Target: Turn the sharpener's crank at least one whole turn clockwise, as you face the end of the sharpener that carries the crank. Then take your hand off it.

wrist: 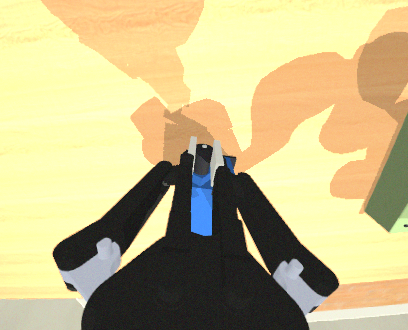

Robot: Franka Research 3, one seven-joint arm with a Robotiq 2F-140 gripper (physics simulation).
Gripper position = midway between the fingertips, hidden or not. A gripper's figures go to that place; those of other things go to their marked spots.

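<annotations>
My gripper (203,147) is 22 cm from the lens, and there's a sharpener (201,202) that is 25 cm from the lens.
</annotations>
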